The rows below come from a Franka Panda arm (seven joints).
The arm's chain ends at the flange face. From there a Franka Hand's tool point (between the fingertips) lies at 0.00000 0.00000 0.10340 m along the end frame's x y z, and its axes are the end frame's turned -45 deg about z.
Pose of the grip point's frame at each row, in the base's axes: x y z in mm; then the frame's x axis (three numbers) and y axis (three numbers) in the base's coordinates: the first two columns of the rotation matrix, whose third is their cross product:
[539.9 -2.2 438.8 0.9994 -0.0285 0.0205 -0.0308 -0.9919 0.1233]
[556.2 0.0 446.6 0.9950 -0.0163 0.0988 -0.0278 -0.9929 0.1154]
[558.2 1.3 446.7 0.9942 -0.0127 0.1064 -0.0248 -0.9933 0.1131]
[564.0 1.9 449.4 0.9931 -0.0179 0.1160 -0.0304 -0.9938 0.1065]
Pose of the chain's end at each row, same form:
[538.2 10.6 541.4 0.6849 -0.7215 0.1017 -0.7285 -0.6812 0.0727]
[546.3 12.2 548.8 0.6839 -0.7136 0.1515 -0.7232 -0.6906 0.0117]
[547.4 13.2 548.8 0.6855 -0.7113 0.1552 -0.7205 -0.6934 0.0047]
[552.3 13.2 551.5 0.6807 -0.7154 0.1573 -0.7237 -0.6901 -0.0067]

